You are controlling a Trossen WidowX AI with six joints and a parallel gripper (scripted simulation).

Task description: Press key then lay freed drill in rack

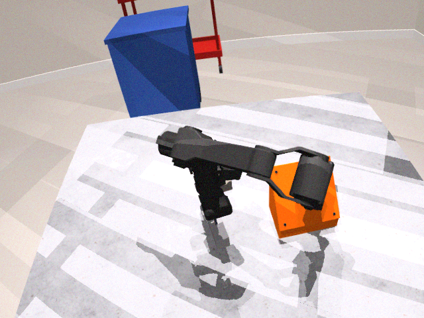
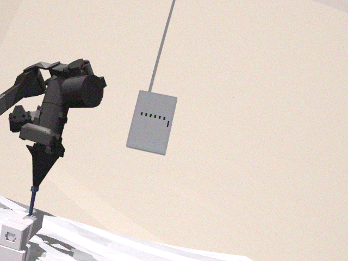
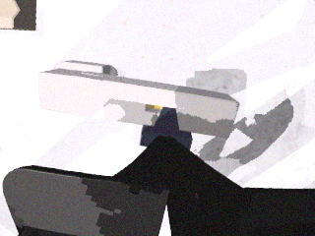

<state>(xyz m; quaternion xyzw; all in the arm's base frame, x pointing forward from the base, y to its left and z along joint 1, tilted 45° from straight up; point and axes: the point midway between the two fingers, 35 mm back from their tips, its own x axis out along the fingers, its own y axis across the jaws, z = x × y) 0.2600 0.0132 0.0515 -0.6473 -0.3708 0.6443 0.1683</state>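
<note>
The small blue key lies 3 cm below my gripper tip. Round my gripper tip: yellow drill 8 cm below, 5 cm to the right, 1 cm ahead; housing block 9 cm below, 3 cm to the right, 1 cm ahead.
</note>
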